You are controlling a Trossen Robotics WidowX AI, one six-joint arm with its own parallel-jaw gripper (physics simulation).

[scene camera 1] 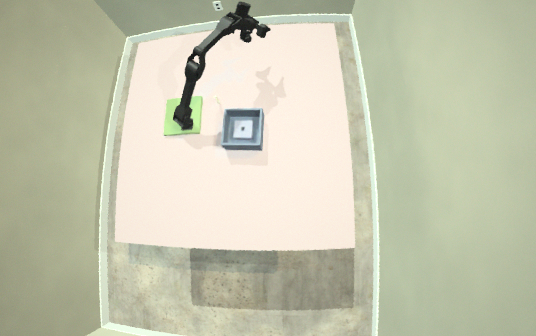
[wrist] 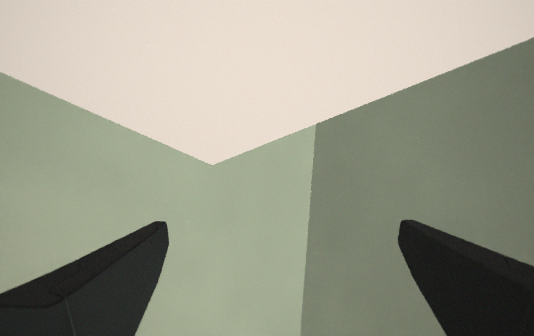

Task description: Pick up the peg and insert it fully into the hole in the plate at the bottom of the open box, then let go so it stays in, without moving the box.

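Pixels of known places: gripper, between the fingertips: (wrist: 284, 231); arm's base, origin of its link: (scene camera 1: 187, 124).
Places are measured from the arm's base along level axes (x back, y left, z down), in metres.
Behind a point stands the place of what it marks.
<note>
The open blue-grey box (scene camera 1: 242, 147) {x -0.318, y -0.141, z -0.031 m} stands near the middle of the pale pink surface in the scene view. A white square plate (scene camera 1: 237, 134) {x -0.290, y -0.075, z -0.033 m} lies at its bottom, with a small dark hole (scene camera 1: 243, 129) at its centre. A tiny, thin, pale yellow object, apparently the peg (scene camera 1: 217, 100) {x -0.165, y 0.125, z -0.015 m}, lies on the surface left of the box, outside it; its exact shape is too small to tell. My gripper (scene camera 1: 255, 34) (wrist: 284, 231) {x -0.423, y 0.475, z -0.179 m} is open and empty, raised well away from the box and peg, towards the top of the scene view. The peg and box do not show in the wrist view.
A flat green square (scene camera 1: 170, 107) {x 0.117, y 0.106, z -0.003 m} lies left of the box, under the arm's base (scene camera 1: 183, 119) {x -0.031, y -0.019, z -0.121 m}. The arm stretches from there towards the top wall. The pale pink surface (scene camera 1: 230, 200) {x -0.257, y -0.396, z 0.024 m} extends around the box. Walls show in both views.
</note>
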